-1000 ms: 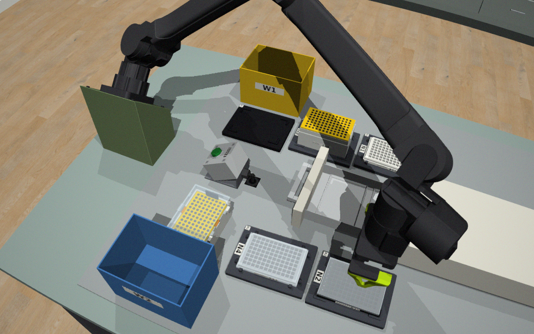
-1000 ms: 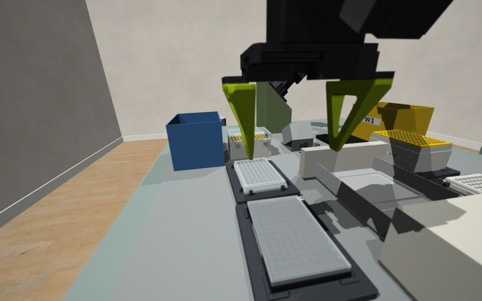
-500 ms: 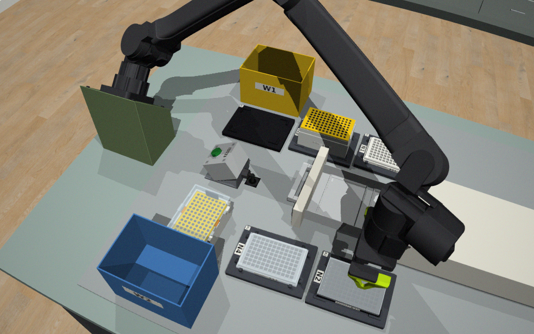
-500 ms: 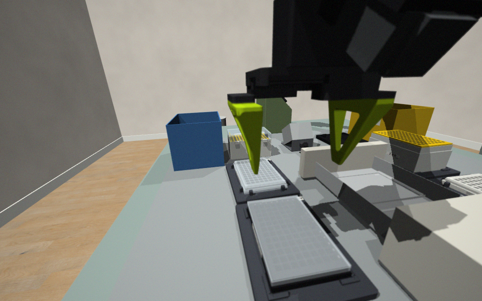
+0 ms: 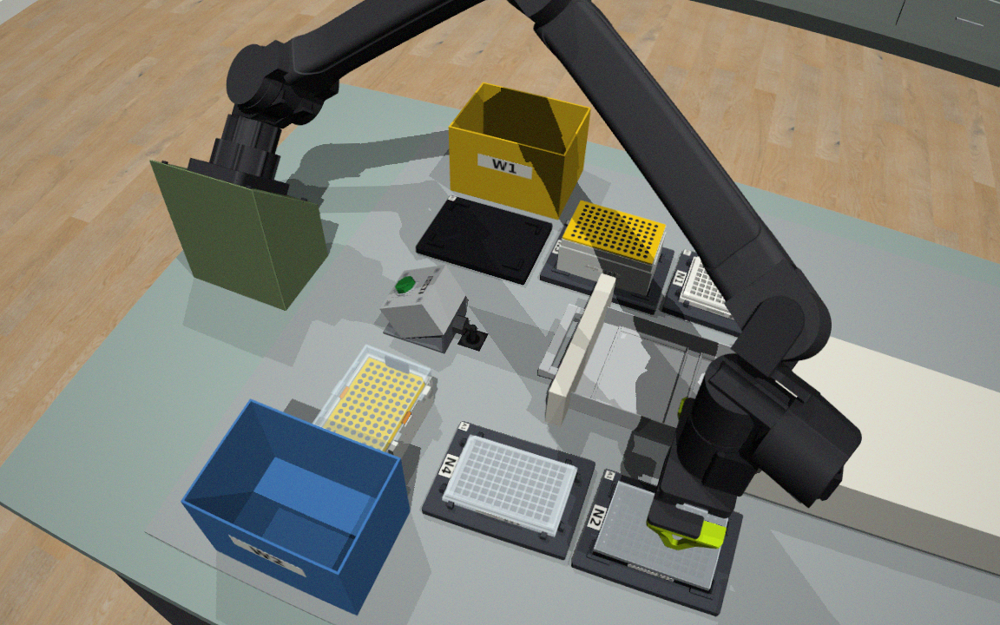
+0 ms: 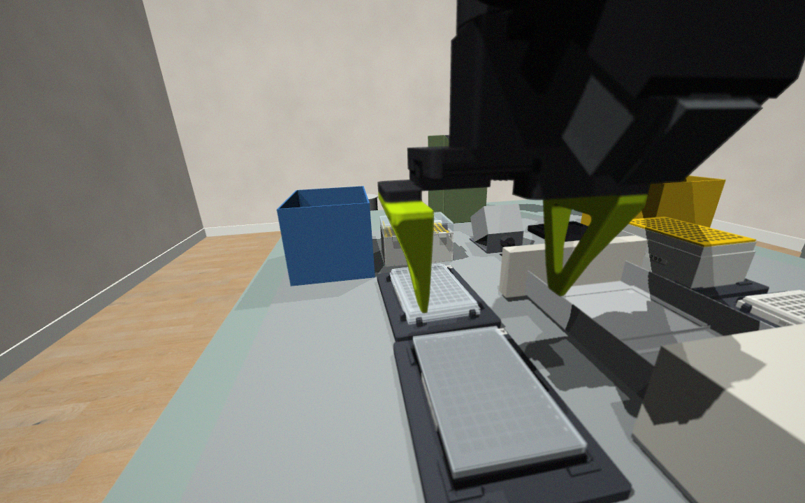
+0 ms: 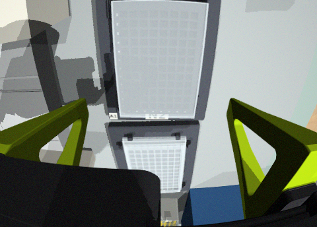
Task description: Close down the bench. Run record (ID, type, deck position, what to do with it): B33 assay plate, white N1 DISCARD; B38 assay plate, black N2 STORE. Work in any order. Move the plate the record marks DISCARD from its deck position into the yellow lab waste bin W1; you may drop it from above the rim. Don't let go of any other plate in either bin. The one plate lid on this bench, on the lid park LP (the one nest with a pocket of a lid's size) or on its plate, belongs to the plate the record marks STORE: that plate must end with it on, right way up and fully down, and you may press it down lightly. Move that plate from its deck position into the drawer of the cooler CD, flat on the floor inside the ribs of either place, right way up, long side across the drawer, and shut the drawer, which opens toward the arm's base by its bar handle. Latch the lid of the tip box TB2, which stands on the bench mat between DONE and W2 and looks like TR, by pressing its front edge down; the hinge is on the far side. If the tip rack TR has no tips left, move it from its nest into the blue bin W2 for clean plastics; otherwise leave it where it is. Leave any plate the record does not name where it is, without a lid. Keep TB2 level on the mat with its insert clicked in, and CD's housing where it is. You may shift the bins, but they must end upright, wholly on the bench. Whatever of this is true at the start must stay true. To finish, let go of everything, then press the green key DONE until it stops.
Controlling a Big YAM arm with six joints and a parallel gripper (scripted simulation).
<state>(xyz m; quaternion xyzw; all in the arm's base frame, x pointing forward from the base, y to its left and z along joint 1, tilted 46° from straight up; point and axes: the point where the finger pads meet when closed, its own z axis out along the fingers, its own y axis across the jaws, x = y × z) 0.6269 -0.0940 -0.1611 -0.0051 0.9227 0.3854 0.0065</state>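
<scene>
My gripper is now 1 cm past the plate lid and 8 cm above it. Also, from my hand: nest N2: 10 cm below; clear plate: 18 cm behind, 9 cm below; black plate: 9 cm below.
</scene>
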